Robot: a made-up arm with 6 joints.
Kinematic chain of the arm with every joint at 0, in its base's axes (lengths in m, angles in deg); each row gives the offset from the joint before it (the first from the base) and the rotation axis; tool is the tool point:
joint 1: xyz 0 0 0.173 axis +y
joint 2: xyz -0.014 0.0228 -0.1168 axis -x
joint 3: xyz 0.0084 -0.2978 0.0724 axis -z
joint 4: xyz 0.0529 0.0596 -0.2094 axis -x
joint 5: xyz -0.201 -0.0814 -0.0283 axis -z
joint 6: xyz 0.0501 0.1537 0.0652 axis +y
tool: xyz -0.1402 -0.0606 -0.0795
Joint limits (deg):
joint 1: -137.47..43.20
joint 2: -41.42..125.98
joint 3: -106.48..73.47
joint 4: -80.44..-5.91
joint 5: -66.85..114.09
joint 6: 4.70..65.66
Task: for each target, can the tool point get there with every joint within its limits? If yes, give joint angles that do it. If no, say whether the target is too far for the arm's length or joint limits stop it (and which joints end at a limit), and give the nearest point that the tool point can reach.
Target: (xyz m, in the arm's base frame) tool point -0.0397 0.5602 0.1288
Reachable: no: joint limits stop it (at a limit: joint 2, joint 3, joint 6) | nearest point -0.1699 0.2932 -0.0161 | short by 0.330 m
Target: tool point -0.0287 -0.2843 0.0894
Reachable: yes | joints -119.14 43.82 -81.15 -47.57 88.56 33.69
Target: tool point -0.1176 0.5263 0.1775
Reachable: no: joint limits stop it (at a limit: joint 2, joint 3, joint 6) | nearest point -0.2670 0.3023 0.1832 | short by 0.269 m
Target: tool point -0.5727 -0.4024 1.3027
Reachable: no: too far | nearest point -0.2236 -0.1651 0.6141 | short by 0.808 m
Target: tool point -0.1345 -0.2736 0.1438
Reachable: yes | joints -41.79 50.04 -65.18 -57.16 77.95 12.80
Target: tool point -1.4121 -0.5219 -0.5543
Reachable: no: too far | nearest point -0.5656 -0.2065 -0.2340 | short by 0.958 m
